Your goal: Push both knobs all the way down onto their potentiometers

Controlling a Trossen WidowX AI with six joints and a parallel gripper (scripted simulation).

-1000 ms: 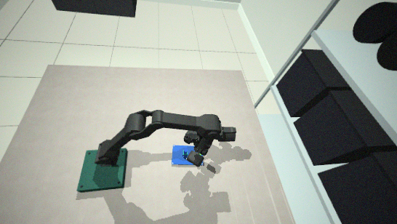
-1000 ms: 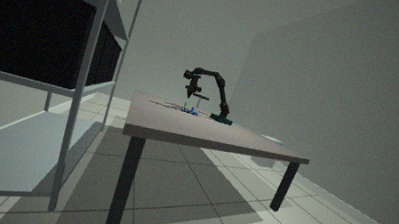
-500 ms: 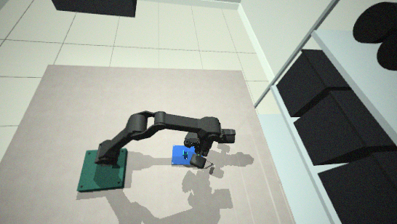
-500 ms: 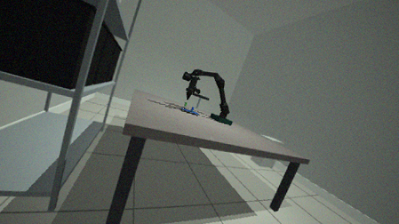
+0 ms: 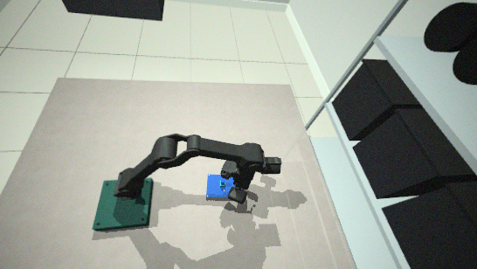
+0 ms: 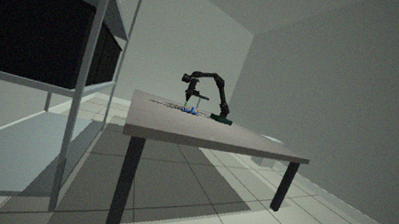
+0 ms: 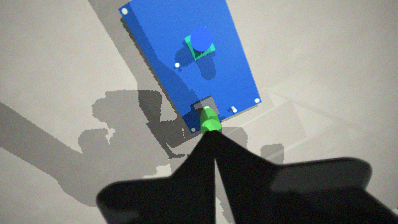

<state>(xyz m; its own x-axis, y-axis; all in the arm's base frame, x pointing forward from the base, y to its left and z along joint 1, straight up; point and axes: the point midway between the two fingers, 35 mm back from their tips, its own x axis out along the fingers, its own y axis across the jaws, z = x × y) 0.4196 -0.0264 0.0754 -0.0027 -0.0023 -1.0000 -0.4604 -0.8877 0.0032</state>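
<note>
The green knob is 2 cm below my gripper tip. The rest, counted from my gripper tip: blue knob (6 cm behind, 5 cm below, 3 cm to the left).
</note>
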